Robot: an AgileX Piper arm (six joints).
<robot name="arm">
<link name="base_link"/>
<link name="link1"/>
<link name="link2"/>
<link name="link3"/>
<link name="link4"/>
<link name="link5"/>
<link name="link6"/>
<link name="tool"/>
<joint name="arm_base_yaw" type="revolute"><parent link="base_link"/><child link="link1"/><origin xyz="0 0 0.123"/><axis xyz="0 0 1"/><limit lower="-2.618" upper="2.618"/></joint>
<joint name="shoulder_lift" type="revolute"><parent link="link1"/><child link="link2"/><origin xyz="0 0 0"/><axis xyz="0 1 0"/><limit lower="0" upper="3.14"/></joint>
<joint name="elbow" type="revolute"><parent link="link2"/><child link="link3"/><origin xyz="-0.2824 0 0.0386"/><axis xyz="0 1 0"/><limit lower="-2.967" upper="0"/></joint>
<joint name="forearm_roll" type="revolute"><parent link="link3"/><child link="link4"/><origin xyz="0.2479 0 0.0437"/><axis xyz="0.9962 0 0.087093"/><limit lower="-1.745" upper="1.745"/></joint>
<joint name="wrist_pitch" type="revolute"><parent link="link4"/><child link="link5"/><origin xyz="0 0 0"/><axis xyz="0 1 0"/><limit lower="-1.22" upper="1.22"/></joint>
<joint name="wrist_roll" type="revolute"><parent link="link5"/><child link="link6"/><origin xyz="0.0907 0 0.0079"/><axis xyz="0.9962 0 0.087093"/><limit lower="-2.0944" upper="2.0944"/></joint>
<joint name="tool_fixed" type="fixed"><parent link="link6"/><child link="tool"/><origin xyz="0 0 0" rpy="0 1.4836 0"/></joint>
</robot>
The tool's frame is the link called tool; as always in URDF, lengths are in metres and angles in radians.
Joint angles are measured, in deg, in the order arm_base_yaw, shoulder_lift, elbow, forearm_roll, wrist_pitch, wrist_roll. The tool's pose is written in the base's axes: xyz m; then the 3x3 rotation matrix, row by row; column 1 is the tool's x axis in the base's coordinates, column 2 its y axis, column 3 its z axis. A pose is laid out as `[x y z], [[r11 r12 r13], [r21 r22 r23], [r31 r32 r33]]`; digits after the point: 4 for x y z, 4 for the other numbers.
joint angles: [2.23, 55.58, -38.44, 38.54, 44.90, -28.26]
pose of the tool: [0.1727 0.0468 0.2838], [[-0.7727 -0.3012 0.5588], [-0.0117 0.8869 0.4619], [-0.6347 0.3504 -0.6888]]
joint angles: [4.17, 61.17, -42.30, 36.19, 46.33, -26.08]
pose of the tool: [0.1913 0.0529 0.2835], [[-0.8117 -0.3054 0.4979], [-0.0478 0.8843 0.4645], [-0.5822 0.3533 -0.7323]]
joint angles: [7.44, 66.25, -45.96, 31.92, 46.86, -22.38]
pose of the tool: [0.2081 0.0626 0.2812], [[-0.8398 -0.3151 0.4421], [-0.0984 0.8892 0.4468], [-0.5339 0.3317 -0.7778]]
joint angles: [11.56, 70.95, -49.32, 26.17, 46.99, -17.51]
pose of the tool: [0.2226 0.0755 0.2767], [[-0.8589 -0.3299 0.3916], [-0.1585 0.8985 0.4093], [-0.4869 0.2895 -0.8241]]
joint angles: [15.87, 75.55, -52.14, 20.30, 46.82, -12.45]
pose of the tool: [0.2353 0.0908 0.2689], [[-0.8711 -0.3470 0.3475], [-0.2168 0.9067 0.3618], [-0.4407 0.2398 -0.8651]]
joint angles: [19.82, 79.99, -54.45, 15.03, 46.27, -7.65]
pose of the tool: [0.2464 0.1069 0.2588], [[-0.8774 -0.3619 0.3150], [-0.2640 0.9124 0.3127], [-0.4006 0.1912 -0.8961]]
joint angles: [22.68, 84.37, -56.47, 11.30, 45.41, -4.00]
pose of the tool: [0.2575 0.1214 0.2470], [[-0.8818 -0.3702 0.2921], [-0.2939 0.9159 0.2733], [-0.3687 0.1552 -0.9165]]
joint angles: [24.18, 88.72, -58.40, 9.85, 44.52, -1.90]
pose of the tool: [0.2693 0.1329 0.2341], [[-0.8906 -0.3665 0.2692], [-0.3021 0.9193 0.2524], [-0.3400 0.1434 -0.9294]]
